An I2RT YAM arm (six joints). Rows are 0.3 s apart.
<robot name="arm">
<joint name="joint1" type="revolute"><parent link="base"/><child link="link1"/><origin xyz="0 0 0.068" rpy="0 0 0"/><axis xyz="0 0 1"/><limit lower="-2.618" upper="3.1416"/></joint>
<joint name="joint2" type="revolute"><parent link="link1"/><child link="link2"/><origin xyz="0.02 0.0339 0.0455" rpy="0 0 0"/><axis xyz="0 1 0"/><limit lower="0" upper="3.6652"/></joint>
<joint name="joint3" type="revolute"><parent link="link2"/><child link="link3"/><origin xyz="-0.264 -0.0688 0" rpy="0 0 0"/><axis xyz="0 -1 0"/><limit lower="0" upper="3.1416"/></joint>
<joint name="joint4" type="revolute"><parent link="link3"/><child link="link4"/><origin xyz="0.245 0.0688 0.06" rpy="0 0 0"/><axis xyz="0 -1 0"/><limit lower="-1.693" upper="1.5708"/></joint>
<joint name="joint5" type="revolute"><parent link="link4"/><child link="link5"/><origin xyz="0.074 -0.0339 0.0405" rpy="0 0 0"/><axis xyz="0 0 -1"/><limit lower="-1.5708" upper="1.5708"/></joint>
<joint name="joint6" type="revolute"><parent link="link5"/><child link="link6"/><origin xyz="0.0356 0 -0.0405" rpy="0 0 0"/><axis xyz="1 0 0"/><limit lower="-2.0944" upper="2.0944"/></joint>
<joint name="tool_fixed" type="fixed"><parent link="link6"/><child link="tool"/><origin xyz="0 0 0" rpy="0 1.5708 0"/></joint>
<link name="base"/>
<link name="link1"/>
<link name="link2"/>
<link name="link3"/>
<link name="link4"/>
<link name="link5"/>
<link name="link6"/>
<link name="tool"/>
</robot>
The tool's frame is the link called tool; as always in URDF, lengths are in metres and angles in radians.
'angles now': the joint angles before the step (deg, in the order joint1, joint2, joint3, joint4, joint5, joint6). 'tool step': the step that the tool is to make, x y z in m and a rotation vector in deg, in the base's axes. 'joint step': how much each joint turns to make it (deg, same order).
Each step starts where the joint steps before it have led.
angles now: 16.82 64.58 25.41 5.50 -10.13 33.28
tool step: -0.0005 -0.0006 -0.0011 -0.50 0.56 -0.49
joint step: -0.02 0.01 0.00 -0.68 0.57 0.00
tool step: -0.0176 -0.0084 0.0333 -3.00 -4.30 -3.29
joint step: 0.04 -10.35 2.38 -9.68 5.03 -1.66
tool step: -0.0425 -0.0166 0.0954 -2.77 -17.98 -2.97
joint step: 0.01 -16.80 10.89 -11.43 5.82 -6.03
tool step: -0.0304 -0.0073 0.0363 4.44 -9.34 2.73
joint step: -0.01 -7.09 3.62 -0.48 -2.96 1.05
